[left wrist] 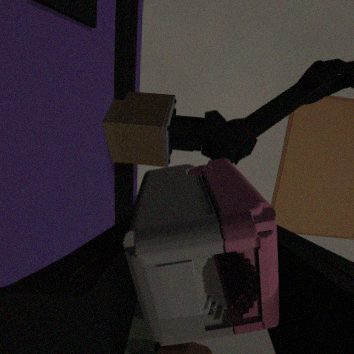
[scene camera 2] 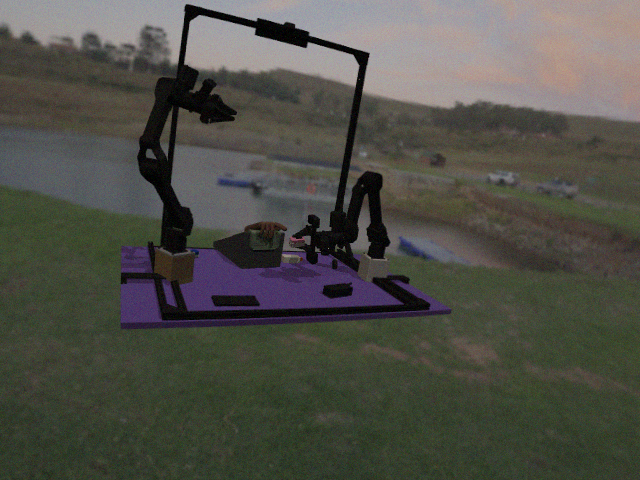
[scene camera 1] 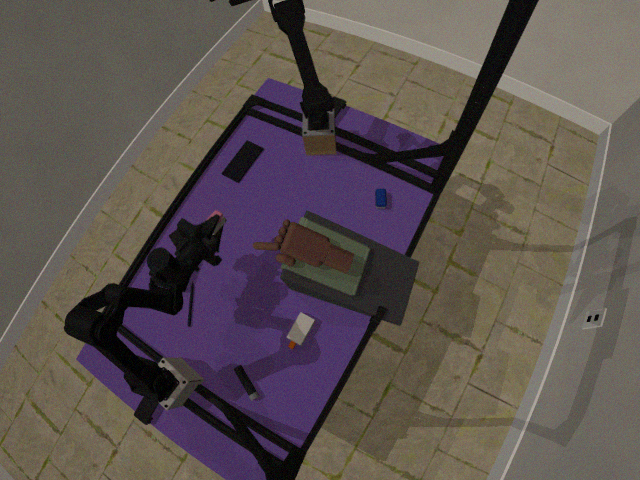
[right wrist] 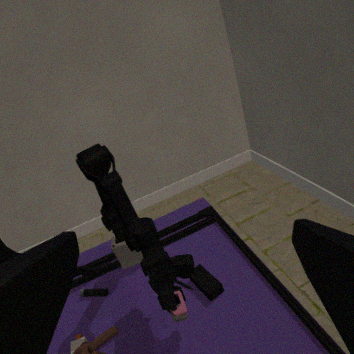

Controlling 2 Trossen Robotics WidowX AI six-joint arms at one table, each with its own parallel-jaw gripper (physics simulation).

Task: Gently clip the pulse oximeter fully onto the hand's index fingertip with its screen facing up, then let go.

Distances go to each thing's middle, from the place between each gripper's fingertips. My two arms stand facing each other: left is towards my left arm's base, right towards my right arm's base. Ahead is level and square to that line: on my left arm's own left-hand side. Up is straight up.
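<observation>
The dark grey block (scene camera 1: 388, 277) is 56 cm below my right hand, and it is also 39 cm behind that hand and 23 cm to the left of it.
Measured from my left hand, the dark grey block is 50 mm to the right, 140 mm below and 350 mm behind. Going by its middle, the dark grey block is nearer to my left hand than to my right hand.
</observation>
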